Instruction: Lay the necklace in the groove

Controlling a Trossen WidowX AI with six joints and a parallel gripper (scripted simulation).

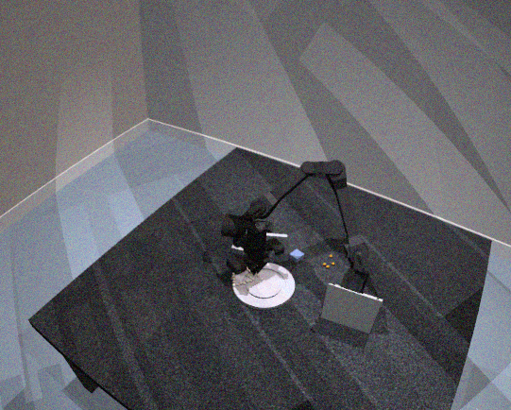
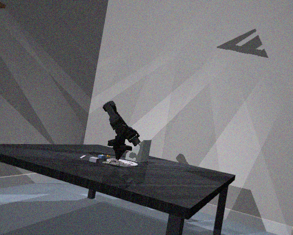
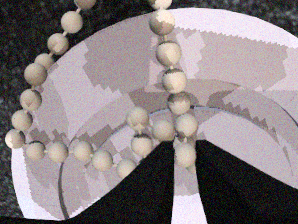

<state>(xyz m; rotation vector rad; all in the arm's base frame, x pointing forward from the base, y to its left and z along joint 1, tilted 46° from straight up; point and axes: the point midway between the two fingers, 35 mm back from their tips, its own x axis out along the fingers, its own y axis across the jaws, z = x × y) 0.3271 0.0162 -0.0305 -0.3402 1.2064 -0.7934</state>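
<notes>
My gripper tip is now 40 mm past the round white bead board, 10 mm to the right of it and 20 mm above it. From my gripper tip the other things lie so: small white block (120 mm ahead, 90 mm to the right, 10 mm below); then small blue cube (60 mm behind, 160 mm to the right, 20 mm below); then thin white stick (70 mm ahead, 210 mm to the right, 20 mm below).
</notes>
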